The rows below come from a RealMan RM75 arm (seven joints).
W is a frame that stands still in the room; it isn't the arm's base.
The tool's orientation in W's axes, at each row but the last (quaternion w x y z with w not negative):
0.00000, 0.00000, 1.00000, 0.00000
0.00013, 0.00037, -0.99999, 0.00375
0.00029, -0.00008, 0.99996, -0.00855
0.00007, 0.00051, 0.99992, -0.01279
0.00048, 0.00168, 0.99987, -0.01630
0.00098, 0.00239, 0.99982, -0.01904
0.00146, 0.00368, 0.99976, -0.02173
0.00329, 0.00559, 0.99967, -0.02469
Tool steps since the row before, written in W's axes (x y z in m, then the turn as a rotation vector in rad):
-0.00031, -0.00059, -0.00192, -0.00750, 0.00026, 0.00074
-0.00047, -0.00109, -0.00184, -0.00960, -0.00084, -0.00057
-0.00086, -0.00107, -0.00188, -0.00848, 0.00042, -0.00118
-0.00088, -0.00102, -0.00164, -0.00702, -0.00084, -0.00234
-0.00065, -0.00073, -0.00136, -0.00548, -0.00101, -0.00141
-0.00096, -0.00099, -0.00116, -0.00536, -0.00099, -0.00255
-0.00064, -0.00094, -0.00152, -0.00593, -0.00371, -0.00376
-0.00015, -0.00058, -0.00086, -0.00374, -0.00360, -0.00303
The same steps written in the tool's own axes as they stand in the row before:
0.00031, -0.00059, 0.00192, 0.00750, 0.00026, -0.00074
0.00047, -0.00108, 0.00185, 0.00960, -0.00083, 0.00058
0.00086, -0.00104, 0.00190, 0.00848, 0.00044, 0.00117
0.00088, -0.00098, 0.00167, 0.00702, -0.00079, 0.00236
0.00065, -0.00069, 0.00138, 0.00548, -0.00098, 0.00144
0.00096, -0.00095, 0.00120, 0.00536, -0.00092, 0.00258
0.00064, -0.00088, 0.00156, 0.00591, -0.00359, 0.00390
0.00015, -0.00054, 0.00089, 0.00372, -0.00349, 0.00318

